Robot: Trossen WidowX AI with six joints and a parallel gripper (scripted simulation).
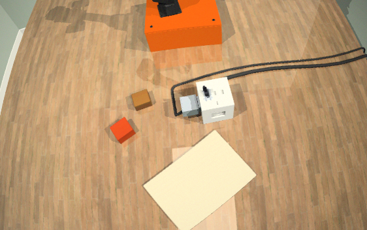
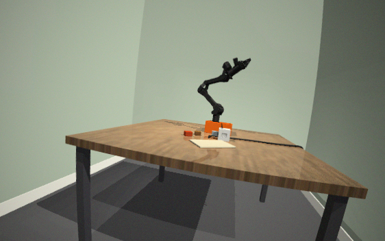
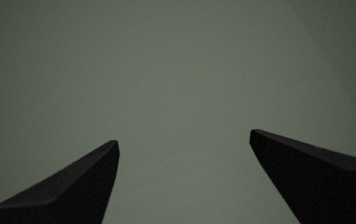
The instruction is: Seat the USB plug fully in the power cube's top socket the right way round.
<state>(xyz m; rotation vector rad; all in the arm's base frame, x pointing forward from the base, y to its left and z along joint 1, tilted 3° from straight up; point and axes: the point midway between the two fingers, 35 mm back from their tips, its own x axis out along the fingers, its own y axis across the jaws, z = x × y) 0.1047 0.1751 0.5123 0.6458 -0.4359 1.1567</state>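
The dark USB plug is 22 cm ahead of my gripper tip, 19 cm to the right of it and 53 cm below it. Also, from my gripper tip: USB socket (22 cm ahead, 19 cm to the right, 55 cm below); red block (22 cm ahead, 41 cm to the right, 61 cm below); brown block (15 cm ahead, 35 cm to the right, 61 cm below).
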